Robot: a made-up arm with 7 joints. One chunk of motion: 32 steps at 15 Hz.
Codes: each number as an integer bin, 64 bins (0 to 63) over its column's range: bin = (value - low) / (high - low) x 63, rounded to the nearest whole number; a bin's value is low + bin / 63 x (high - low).
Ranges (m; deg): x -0.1..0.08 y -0.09..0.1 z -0.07..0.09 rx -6..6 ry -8..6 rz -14..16
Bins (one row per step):
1: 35 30 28 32 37 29
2: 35 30 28 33 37 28
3: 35 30 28 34 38 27
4: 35 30 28 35 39 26
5: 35 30 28 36 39 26
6: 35 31 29 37 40 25
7: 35 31 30 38 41 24
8: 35 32 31 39 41 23
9: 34 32 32 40 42 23
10: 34 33 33 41 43 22
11: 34 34 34 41 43 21
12: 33 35 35 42 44 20
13: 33 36 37 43 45 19
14: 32 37 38 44 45 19
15: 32 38 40 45 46 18
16: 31 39 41 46 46 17
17: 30 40 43 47 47 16
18: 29 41 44 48 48 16
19: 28 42 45 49 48 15
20: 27 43 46 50 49 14
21: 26 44 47 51 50 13
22: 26 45 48 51 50 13
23: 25 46 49 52 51 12
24: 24 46 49 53 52 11
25: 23 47 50 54 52 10
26: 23 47 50 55 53 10
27: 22 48 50 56 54 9
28: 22 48 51 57 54 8
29: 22 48 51 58 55 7
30: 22 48 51 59 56 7
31: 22 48 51 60 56 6
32: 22 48 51 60 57 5
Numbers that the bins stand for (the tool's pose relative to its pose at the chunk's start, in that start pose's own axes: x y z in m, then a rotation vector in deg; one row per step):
1: 0.0000 0.0005 0.0011 0.10 0.22 -0.19
2: 0.0000 0.0005 0.0011 0.29 0.22 -0.67
3: 0.0000 0.0005 0.0011 0.48 0.44 -1.14
4: 0.0000 0.0005 0.0011 0.67 0.67 -1.62
5: 0.0000 0.0005 0.0011 0.86 0.67 -1.62
6: 0.0000 0.0035 0.0037 1.05 0.89 -2.10
7: 0.0000 0.0035 0.0062 1.24 1.11 -2.57
8: 0.0000 0.0065 0.0087 1.43 1.11 -3.05
9: -0.0029 0.0065 0.0113 1.62 1.33 -3.05
10: -0.0029 0.0095 0.0138 1.81 1.56 -3.52
11: -0.0029 0.0125 0.0163 1.81 1.56 -4.00
12: -0.0057 0.0156 0.0189 2.00 1.78 -4.48
13: -0.0057 0.0186 0.0240 2.19 2.00 -4.95
14: -0.0086 0.0216 0.0265 2.38 2.00 -4.95
15: -0.0086 0.0246 0.0316 2.57 2.22 -5.43
16: -0.0114 0.0276 0.0341 2.76 2.22 -5.90
17: -0.0143 0.0306 0.0392 2.95 2.44 -6.38
18: -0.0171 0.0337 0.0417 3.14 2.67 -6.38
19: -0.0200 0.0367 0.0443 3.33 2.67 -6.86
20: -0.0229 0.0397 0.0468 3.52 2.89 -7.33
21: -0.0257 0.0427 0.0494 3.71 3.11 -7.81
22: -0.0257 0.0457 0.0519 3.71 3.11 -7.81
23: -0.0286 0.0487 0.0544 3.90 3.33 -8.29
24: -0.0314 0.0487 0.0544 4.10 3.56 -8.76
25: -0.0343 0.0517 0.0570 4.29 3.56 -9.24
26: -0.0343 0.0517 0.0570 4.48 3.78 -9.24
27: -0.0371 0.0548 0.0570 4.67 4.00 -9.71
28: -0.0371 0.0548 0.0595 4.86 4.00 -10.19
29: -0.0371 0.0548 0.0595 5.05 4.22 -10.67
30: -0.0371 0.0548 0.0595 5.24 4.44 -10.67
31: -0.0371 0.0548 0.0595 5.43 4.44 -11.14
32: -0.0371 0.0548 0.0595 5.43 4.67 -11.62

